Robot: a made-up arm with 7 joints.
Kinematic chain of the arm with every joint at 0, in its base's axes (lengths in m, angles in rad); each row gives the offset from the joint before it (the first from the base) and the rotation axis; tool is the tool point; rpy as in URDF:
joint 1: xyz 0 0 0.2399 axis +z
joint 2: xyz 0 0 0 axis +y
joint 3: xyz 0 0 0.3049 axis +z
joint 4: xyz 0.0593 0 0 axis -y
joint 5: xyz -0.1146 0 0.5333 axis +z
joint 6: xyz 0 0 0 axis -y
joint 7: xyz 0.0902 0 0 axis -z
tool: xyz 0 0 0 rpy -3.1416 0 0
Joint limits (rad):
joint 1: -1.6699..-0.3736
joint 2: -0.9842..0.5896
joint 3: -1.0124..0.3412
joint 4: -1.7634..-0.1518
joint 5: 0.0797..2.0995
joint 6: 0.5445..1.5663
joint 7: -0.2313..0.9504
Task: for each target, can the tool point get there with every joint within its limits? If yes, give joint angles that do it. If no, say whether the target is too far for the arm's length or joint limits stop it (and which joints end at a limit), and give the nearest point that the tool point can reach.
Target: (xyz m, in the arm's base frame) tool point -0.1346 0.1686 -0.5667
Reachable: no: joint limits stop it (at a limit: joint 1, joint 2, joint 4, joint 5, joint 6) | nearest point -0.3294 -0.5768 0.1119 | short by 1.027 m
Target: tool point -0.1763 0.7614 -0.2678
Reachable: no: joint limits stop it (at a limit: joint 2, joint 3, joint 4, joint 5, joint 6) | nearest point -0.1733 0.7482 0.7166 | short by 0.984 m
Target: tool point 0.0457 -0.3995 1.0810
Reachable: yes | joints -1.3706 0.2597 -0.4408 -0.3438 1.2784 1.0665 0.3808
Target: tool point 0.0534 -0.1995 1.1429
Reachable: yes | joints -0.9403 -0.0745 -0.4217 -0.4878 0.9776 1.0345 0.7707
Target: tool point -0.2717 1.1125 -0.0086
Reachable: no: too far | nearest point -0.1822 0.7461 0.7166 | short by 0.817 m
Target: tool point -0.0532 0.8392 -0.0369
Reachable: no: joint limits stop it (at a limit: joint 2, joint 3, joint 4, joint 5, joint 6) | nearest point -0.0486 0.7665 0.7166 | short by 0.757 m
